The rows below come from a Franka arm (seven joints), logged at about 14 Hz.
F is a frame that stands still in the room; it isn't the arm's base.
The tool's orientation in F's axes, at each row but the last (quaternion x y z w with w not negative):
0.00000, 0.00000, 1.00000, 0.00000
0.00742, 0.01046, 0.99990, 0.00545
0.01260, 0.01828, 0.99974, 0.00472
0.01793, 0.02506, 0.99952, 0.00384
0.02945, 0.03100, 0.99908, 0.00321
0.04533, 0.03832, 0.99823, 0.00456
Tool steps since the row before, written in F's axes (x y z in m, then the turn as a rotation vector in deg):
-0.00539, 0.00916, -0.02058, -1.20, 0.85, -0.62
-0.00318, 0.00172, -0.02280, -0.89, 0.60, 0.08
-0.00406, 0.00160, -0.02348, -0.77, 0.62, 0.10
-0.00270, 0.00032, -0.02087, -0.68, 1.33, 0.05
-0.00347, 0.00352, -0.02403, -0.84, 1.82, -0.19
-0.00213, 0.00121, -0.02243, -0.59, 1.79, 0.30
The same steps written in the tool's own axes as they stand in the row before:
0.00539, -0.00916, -0.02058, 1.20, -0.85, -0.62
0.00286, -0.00216, -0.02280, 0.90, -0.59, 0.08
0.00349, -0.00242, -0.02350, 0.78, -0.61, 0.10
0.00196, -0.00135, -0.02091, 0.69, -1.32, 0.09
0.00208, -0.00499, -0.02393, 0.84, -1.82, -0.13
0.00011, -0.00292, -0.02237, 0.64, -1.76, 0.38

